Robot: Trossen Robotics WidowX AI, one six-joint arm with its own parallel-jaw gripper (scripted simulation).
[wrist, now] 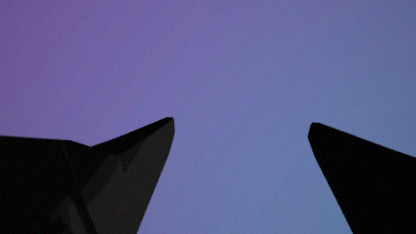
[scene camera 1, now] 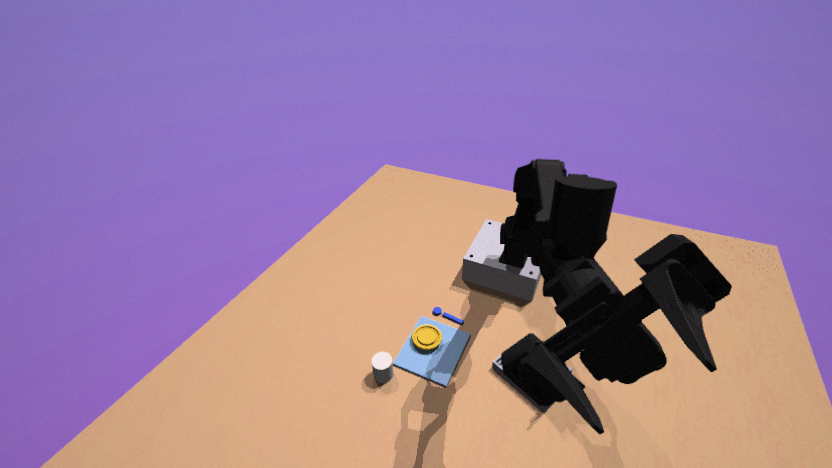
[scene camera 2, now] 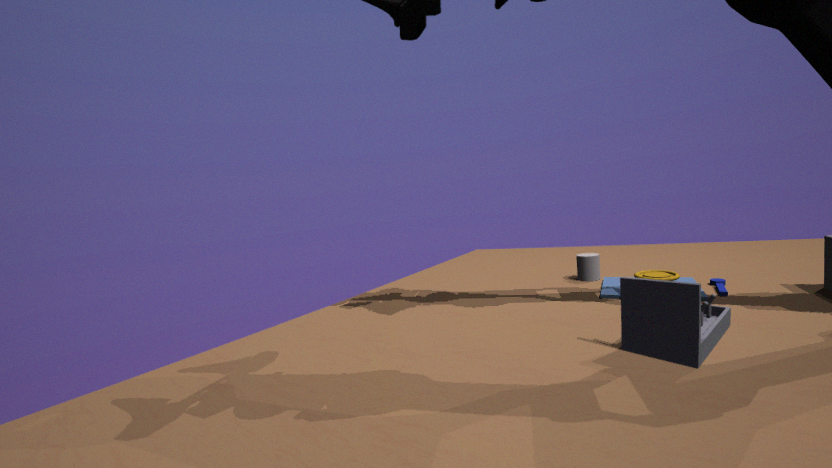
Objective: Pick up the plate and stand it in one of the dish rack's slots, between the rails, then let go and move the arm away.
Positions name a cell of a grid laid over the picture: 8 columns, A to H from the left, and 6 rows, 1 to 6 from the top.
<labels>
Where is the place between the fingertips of my gripper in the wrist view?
E4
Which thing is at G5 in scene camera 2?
A grey dish rack.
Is my gripper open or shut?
Open.
</labels>
